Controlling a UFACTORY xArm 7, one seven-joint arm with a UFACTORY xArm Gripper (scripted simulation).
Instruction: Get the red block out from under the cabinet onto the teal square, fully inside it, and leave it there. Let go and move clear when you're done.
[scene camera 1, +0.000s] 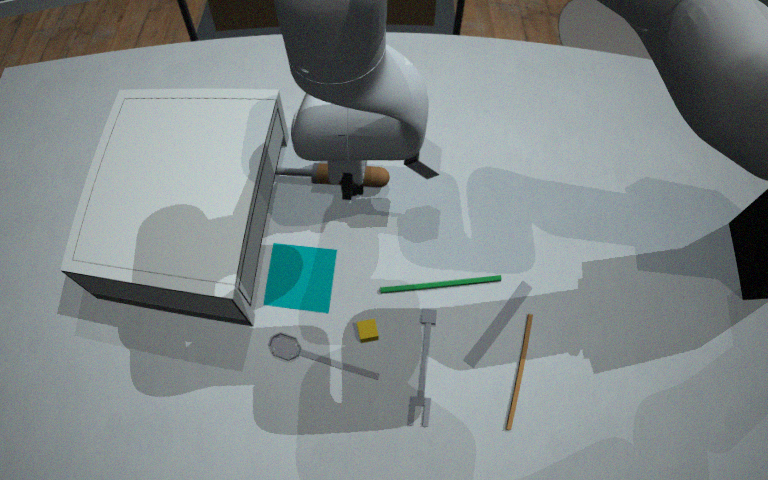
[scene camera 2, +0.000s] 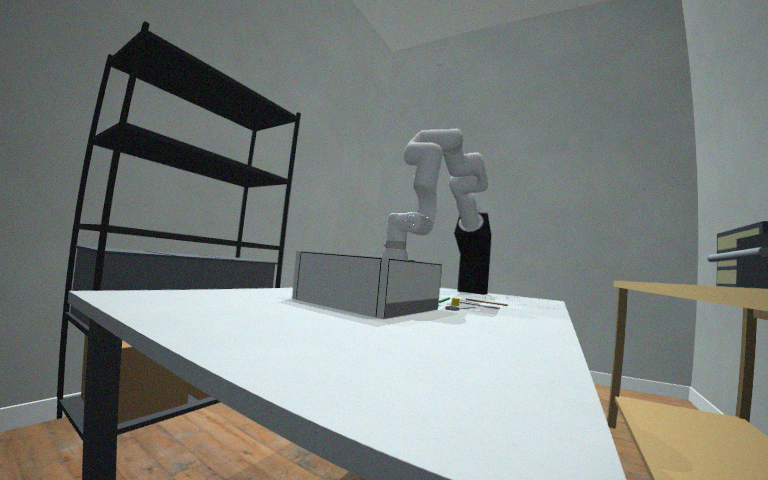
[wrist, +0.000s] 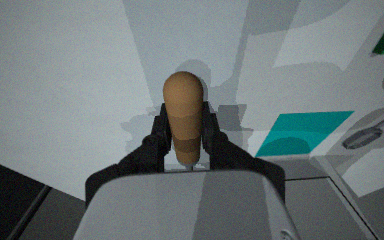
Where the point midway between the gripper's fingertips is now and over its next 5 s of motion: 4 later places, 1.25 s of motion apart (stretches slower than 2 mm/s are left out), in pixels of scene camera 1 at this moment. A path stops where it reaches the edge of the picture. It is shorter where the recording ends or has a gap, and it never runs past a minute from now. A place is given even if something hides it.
The gripper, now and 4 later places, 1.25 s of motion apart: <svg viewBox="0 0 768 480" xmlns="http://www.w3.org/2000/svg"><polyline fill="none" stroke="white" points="354,181 348,221 354,223 382,226 448,233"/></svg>
